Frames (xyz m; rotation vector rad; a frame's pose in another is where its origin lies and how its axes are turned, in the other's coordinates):
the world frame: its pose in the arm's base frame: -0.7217 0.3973 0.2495 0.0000 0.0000 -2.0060
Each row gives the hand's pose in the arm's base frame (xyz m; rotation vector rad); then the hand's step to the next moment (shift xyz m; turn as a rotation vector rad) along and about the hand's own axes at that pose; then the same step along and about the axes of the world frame.
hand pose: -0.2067 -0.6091 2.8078 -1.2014 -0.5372 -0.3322
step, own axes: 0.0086 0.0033 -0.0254 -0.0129 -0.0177 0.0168
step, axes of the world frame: 0.0144 0.0225 -0.0044 0.0014 -0.0252 0.0111
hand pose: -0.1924 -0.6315 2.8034 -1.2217 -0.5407 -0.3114
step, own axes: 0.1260 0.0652 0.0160 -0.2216 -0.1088 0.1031
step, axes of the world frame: -0.0962 0.1035 0.0207 0.0661 -0.2590 -0.0097
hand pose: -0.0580 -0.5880 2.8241 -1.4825 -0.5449 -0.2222
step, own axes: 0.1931 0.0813 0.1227 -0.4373 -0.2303 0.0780
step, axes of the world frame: -0.2236 0.0927 0.0194 0.2351 -0.4417 -0.0049
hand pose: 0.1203 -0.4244 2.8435 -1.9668 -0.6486 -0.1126
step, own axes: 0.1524 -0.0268 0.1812 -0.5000 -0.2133 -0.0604
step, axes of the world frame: -0.2371 -0.0211 -0.0116 0.3775 -0.3950 0.0256
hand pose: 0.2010 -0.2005 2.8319 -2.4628 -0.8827 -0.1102
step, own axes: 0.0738 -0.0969 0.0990 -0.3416 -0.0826 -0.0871
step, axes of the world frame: -0.1357 -0.0750 -0.0246 0.2978 -0.2038 0.0290
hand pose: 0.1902 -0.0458 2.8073 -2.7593 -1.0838 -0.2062
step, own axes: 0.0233 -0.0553 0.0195 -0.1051 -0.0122 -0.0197
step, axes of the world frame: -0.0455 -0.0428 -0.0087 0.0949 -0.0507 0.0006
